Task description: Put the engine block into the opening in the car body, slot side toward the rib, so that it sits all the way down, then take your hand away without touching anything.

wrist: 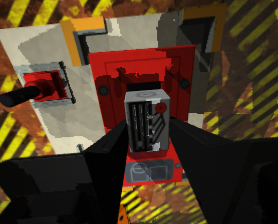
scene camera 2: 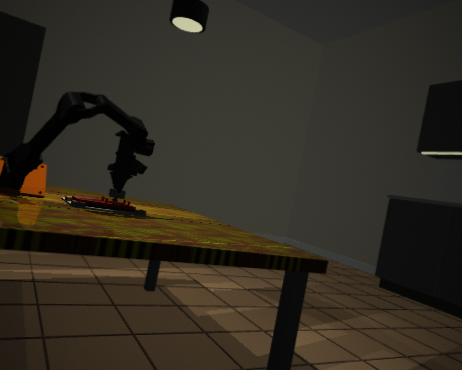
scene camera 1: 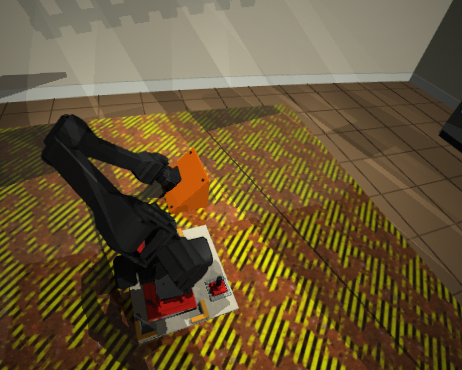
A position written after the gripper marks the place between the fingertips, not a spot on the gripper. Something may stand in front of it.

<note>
The gripper [scene camera 1: 167, 279] holds an engine block [wrist: 147, 112]. Further things: a red car body [scene camera 1: 157, 309] and a pale base plate [scene camera 1: 208, 307].
The red car body is seen too in the wrist view [wrist: 169, 68]. The gripper shows as well in the wrist view [wrist: 147, 122] and in scene camera 2 [scene camera 2: 117, 192]. The pale base plate shows as well in the wrist view [wrist: 73, 124]. Scene camera 1 does not show the engine block, which is hidden by the gripper.
</note>
